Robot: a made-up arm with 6 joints. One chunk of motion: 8 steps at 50 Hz.
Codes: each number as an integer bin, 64 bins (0 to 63) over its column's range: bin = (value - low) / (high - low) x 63, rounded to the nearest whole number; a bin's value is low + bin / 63 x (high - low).
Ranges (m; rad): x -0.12..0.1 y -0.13..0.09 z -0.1..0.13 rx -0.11..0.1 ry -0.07..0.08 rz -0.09..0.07
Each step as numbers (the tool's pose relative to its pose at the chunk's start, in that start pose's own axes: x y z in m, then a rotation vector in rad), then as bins.
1 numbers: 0.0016 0.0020 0.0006 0.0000 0.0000 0.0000
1 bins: 35 38 28 33 29 35
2 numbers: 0.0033 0.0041 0.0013 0.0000 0.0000 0.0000
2 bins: 35 38 28 33 29 35
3 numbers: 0.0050 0.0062 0.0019 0.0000 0.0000 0.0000
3 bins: 36 39 28 33 29 35
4 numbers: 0.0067 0.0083 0.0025 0.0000 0.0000 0.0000
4 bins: 36 40 28 33 29 35
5 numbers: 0.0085 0.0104 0.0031 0.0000 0.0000 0.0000
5 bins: 37 40 28 33 29 35
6 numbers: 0.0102 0.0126 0.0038 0.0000 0.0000 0.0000
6 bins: 37 41 28 33 29 35
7 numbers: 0.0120 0.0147 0.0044 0.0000 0.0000 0.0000
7 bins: 38 41 29 33 29 35
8 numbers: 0.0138 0.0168 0.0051 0.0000 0.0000 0.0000
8 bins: 38 42 29 33 29 35
